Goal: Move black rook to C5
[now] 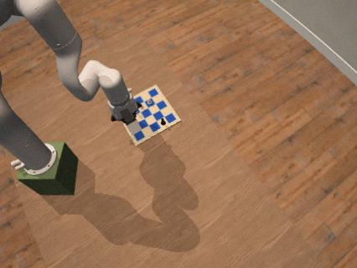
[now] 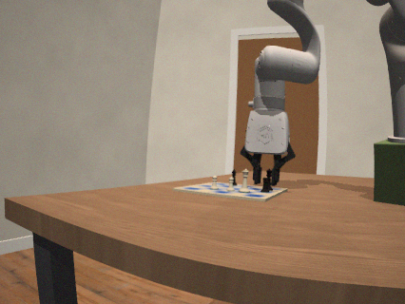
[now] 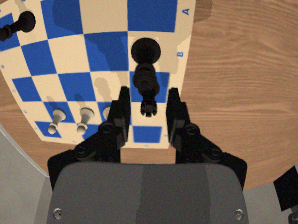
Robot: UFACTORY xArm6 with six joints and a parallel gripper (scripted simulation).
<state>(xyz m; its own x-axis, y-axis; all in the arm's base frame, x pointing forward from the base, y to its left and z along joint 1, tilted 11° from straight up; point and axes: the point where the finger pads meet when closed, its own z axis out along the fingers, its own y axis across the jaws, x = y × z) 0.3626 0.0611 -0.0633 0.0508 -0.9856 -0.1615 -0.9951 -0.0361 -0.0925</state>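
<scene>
Right now my hand is 8 cm short of the blue-and-cream chessboard and 4 cm above it.
</scene>
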